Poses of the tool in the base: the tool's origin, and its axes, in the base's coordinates. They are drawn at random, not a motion.
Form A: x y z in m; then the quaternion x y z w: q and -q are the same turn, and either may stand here.
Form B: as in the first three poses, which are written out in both.
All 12 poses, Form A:
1: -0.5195, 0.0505, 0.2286, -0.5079, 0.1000, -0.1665, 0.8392
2: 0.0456, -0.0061, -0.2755, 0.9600, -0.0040, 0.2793, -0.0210
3: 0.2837, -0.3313, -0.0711, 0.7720, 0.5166, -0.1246, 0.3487
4: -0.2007, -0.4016, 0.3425, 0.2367, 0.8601, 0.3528, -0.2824
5: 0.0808, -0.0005, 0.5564, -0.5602, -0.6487, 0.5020, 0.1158
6: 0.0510, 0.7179, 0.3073, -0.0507, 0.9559, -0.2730, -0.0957
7: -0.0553, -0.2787, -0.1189, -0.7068, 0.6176, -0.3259, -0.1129
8: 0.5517, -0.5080, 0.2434, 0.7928, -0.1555, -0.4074, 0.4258
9: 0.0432, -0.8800, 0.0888, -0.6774, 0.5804, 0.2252, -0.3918
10: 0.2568, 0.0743, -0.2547, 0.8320, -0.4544, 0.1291, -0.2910
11: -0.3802, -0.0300, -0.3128, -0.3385, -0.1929, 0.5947, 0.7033
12: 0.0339, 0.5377, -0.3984, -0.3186, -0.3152, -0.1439, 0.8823
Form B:
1: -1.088, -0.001, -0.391, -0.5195, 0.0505, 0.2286
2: -3.091, -0.566, -0.023, 0.0456, -0.0061, -0.2755
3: 2.628, 0.586, 1.021, 0.2837, -0.3313, -0.0711
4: 2.467, -0.711, 2.864, -0.2007, -0.4016, 0.3425
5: -2.112, 0.425, 1.960, 0.0808, -0.0005, 0.5564
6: -2.590, -0.212, -3.096, 0.0510, 0.7179, 0.3073
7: -2.833, -0.644, -1.540, -0.0553, -0.2787, -0.1189
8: 1.935, 0.539, -0.764, 0.5517, -0.5080, 0.2434
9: 2.212, -0.150, -1.341, 0.0432, -0.8800, 0.0888
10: -2.495, 0.050, -0.983, 0.2568, 0.0743, -0.2547
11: -0.792, 0.132, 1.349, -0.3802, -0.0300, -0.3128
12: -0.667, -0.705, -0.070, 0.0339, 0.5377, -0.3984
